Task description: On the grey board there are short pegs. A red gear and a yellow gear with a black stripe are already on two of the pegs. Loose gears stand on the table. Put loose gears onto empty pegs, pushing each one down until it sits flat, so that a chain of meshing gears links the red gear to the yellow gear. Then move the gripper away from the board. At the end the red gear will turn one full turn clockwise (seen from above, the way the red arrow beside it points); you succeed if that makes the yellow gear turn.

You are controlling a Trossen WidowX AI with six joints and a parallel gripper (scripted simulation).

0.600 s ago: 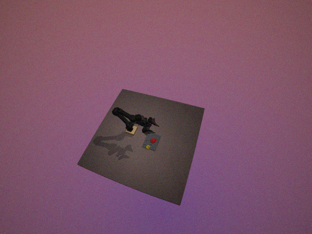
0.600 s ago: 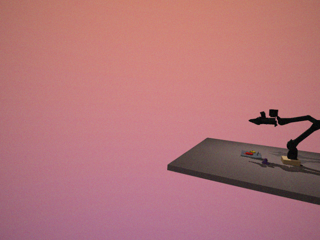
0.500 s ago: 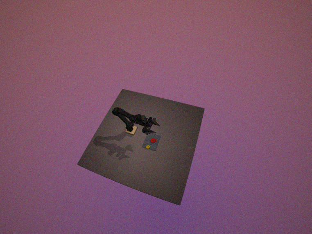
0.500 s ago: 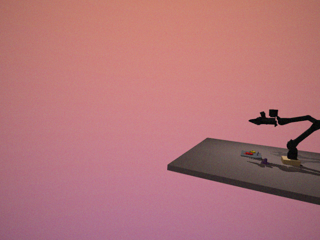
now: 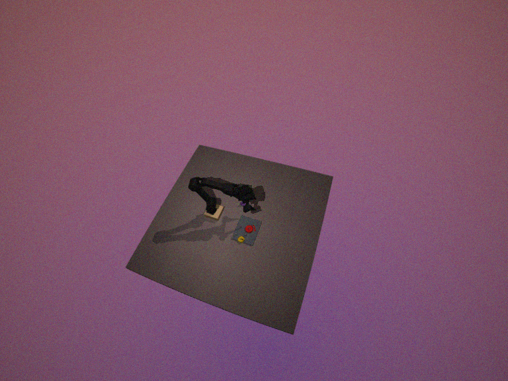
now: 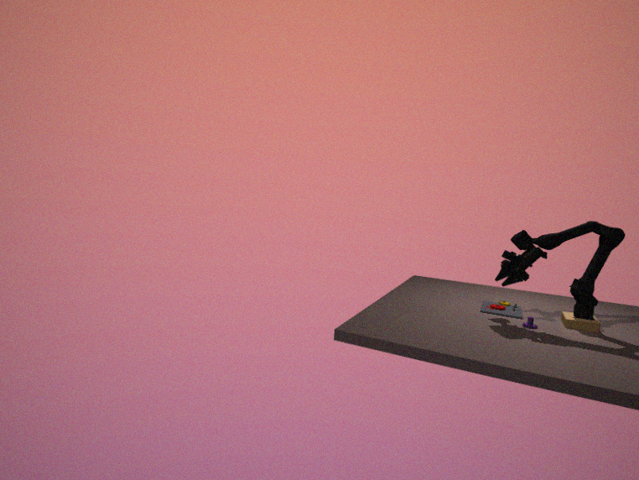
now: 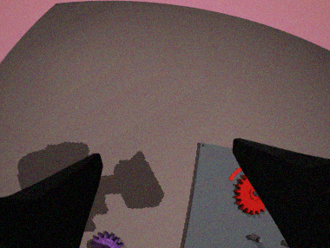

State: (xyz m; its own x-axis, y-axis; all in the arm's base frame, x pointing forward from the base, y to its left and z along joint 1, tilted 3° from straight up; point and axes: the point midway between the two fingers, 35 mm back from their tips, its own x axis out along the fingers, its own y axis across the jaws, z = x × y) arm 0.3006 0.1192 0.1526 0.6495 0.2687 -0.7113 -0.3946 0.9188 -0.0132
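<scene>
Now: the purple gear 140 mm behind my gripper tip, 40 mm to the left of it and 130 mm below it. From my gripper tip the other things lie so: red arrow 40 mm ahead, 120 mm to the right, 140 mm below; red gear 10 mm ahead, 140 mm to the right, 130 mm below; yellow gear 10 mm behind, 250 mm to the right, 130 mm below.
</scene>
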